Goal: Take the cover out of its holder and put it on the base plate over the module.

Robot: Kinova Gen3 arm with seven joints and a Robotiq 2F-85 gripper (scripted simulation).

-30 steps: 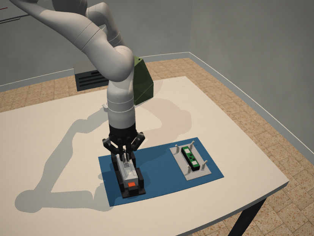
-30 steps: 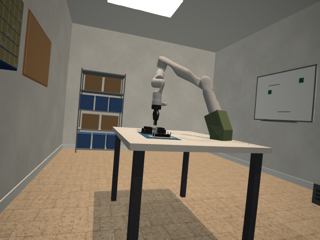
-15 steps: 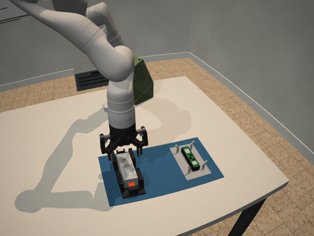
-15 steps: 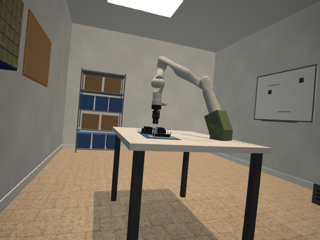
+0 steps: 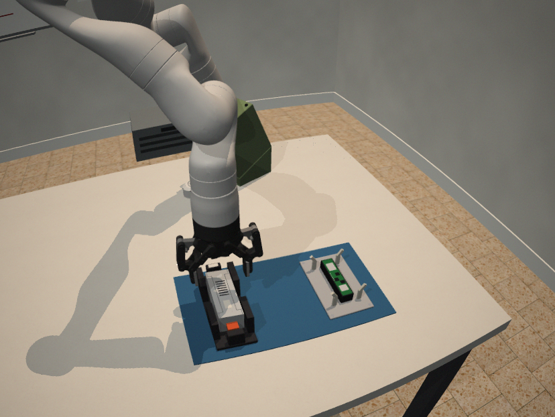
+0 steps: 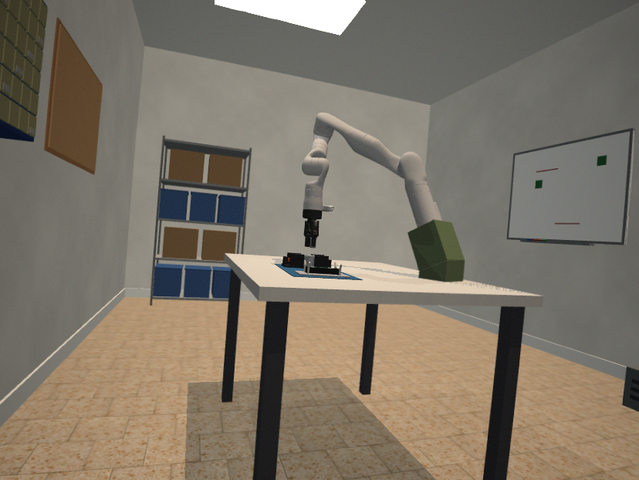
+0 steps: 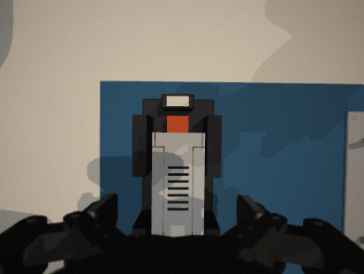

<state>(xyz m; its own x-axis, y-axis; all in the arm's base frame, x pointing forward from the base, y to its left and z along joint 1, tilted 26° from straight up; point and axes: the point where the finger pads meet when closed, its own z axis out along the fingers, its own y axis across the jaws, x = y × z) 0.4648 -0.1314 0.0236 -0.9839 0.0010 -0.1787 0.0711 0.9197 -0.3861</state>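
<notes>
Right now my hand is 6 cm above the grey cover and 1 cm short of it.
</notes>
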